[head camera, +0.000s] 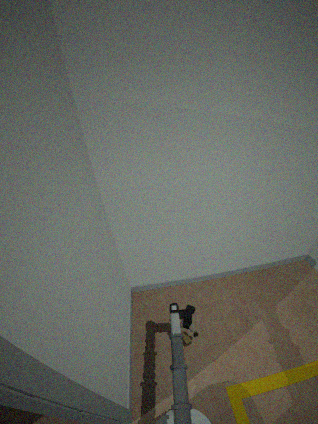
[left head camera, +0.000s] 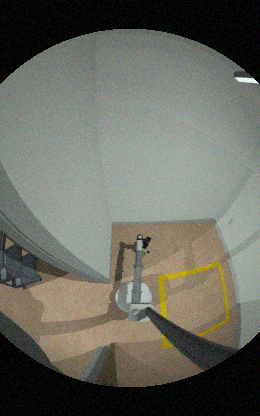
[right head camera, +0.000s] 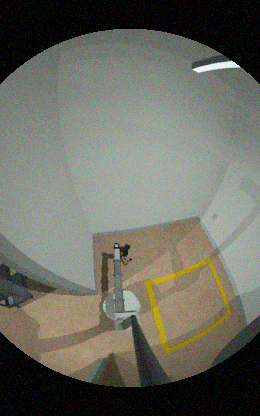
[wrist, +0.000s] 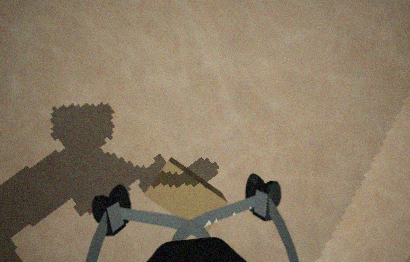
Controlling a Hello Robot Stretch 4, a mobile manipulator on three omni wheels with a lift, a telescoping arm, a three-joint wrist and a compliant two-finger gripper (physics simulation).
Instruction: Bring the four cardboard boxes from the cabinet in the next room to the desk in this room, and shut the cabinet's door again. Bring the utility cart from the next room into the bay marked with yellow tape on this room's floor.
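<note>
My gripper [wrist: 188, 194] [head camera: 189, 331] is open, its two black fingertips wide apart, low over the floor near the wall corner. A small tan cardboard box [wrist: 172, 201] [head camera: 187, 339] [right head camera: 125, 261] shows beyond and between the open fingers in the wrist view, with the gripper's shadow across it. It appears to be on the floor, and its near part is hidden by the gripper. The yellow tape bay [head camera: 280, 381] [left head camera: 161, 300] [right head camera: 156, 310] is on the floor to the right of the arm. A dark grey cart-like object [left head camera: 25, 276] [right head camera: 15, 295] shows at the far left. The cabinet and desk cannot be made out.
Pale walls [head camera: 190, 175] [left head camera: 150, 150] [right head camera: 130, 150] meet in a corner beyond and left of the extended arm [head camera: 179, 370] [left head camera: 137, 270] [right head camera: 118, 280]. A wall end [left head camera: 95, 365] [right head camera: 101, 367] stands near the bottom. Dark curved shapes partly block the lower edges of the side head views.
</note>
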